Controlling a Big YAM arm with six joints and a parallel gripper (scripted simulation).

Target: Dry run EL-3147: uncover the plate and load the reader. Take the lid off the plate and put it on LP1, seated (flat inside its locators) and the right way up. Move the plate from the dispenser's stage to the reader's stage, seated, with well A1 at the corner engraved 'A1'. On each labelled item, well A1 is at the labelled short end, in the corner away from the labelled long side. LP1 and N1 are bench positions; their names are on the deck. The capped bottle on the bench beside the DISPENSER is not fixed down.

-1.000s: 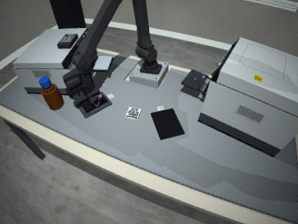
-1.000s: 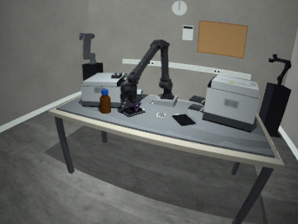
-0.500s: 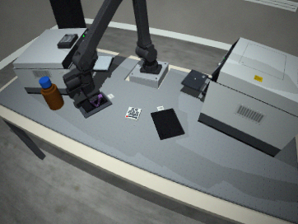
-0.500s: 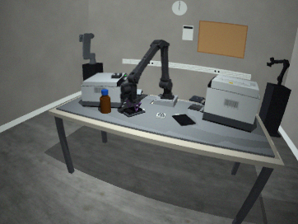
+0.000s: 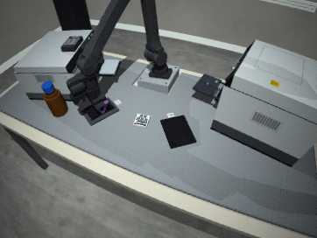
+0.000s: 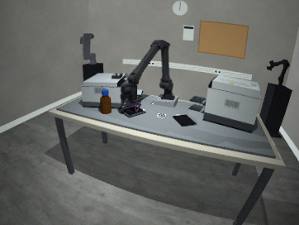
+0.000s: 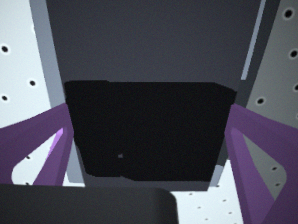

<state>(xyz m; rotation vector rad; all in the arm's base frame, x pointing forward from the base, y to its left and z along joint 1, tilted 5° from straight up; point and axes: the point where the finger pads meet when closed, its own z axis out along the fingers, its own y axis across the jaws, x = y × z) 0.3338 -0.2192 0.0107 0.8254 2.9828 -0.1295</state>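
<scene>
Right now my hand is right at the lidded plate. From my hand the other things lie so: label: 90 mm behind, 60 mm to the left, 30 mm below; then LP1 pad: 20 mm below; then brown capped bottle: 210 mm to the right, 80 mm above, 60 mm ahead.
</scene>
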